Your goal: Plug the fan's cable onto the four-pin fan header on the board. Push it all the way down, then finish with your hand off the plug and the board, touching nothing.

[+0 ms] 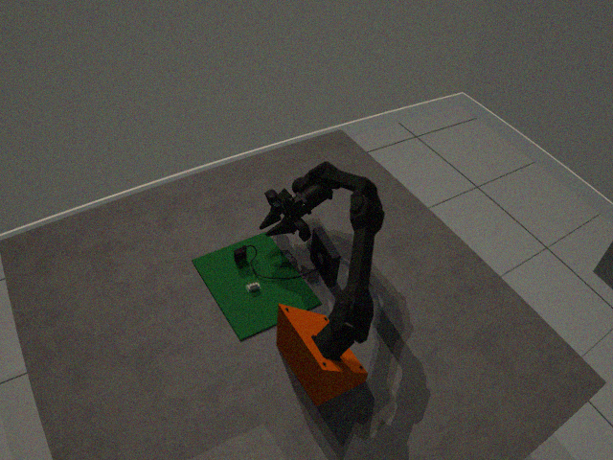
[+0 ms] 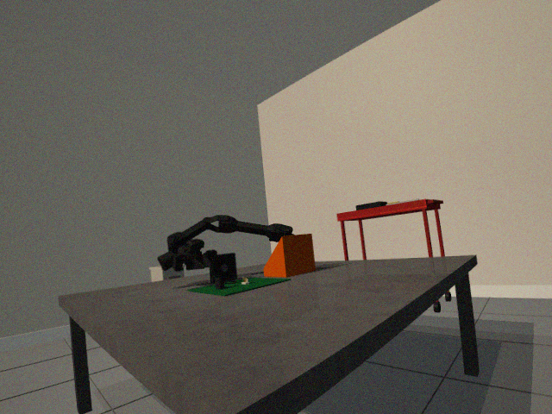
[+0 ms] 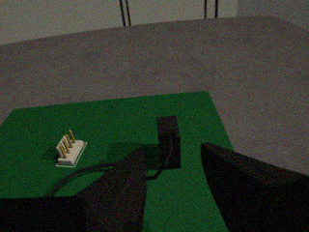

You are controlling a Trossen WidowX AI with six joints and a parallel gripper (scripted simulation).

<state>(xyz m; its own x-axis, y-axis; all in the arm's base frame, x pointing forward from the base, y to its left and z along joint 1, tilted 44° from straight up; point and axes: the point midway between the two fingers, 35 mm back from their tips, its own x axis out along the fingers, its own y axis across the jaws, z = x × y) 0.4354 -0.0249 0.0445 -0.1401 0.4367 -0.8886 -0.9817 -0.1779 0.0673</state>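
My gripper tip is now 7 cm to the right of the black plug, 6 cm above it and 1 cm past it. Also, from my gripper tip: white-framed fan header (12 cm behind, 8 cm below, 7 cm to the left); green board (10 cm below, 10 cm behind, 6 cm to the left); black fan (13 cm behind, 12 cm to the right, 2 cm below).
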